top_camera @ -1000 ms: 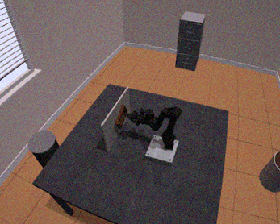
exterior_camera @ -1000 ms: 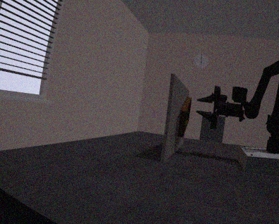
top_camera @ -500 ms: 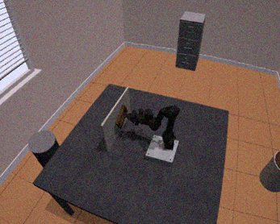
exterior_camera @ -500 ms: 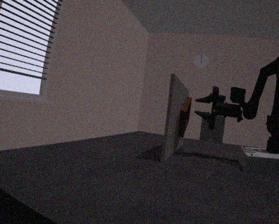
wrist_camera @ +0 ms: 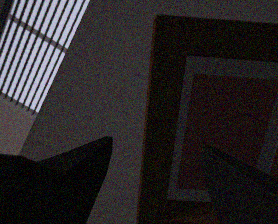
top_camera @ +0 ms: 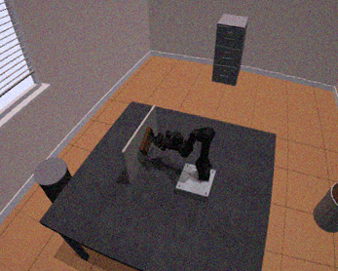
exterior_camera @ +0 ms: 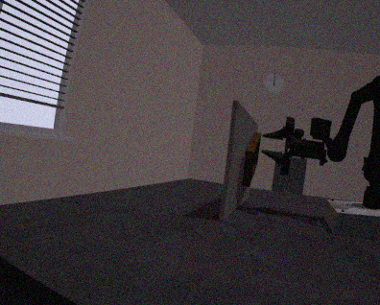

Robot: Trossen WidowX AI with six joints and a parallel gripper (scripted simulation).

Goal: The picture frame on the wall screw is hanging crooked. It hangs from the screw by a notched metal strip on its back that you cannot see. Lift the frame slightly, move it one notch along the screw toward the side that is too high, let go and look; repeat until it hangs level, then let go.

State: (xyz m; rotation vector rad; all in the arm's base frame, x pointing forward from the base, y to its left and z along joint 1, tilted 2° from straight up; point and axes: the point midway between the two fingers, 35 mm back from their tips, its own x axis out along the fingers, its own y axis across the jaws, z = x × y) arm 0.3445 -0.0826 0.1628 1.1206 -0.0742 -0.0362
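Now: the picture frame 40 mm ahead of my gripper tip, 20 mm to the right of it and 50 mm below it. Round my gripper tip: upright wall panel (50 mm ahead, 10 mm to the right, 60 mm below).
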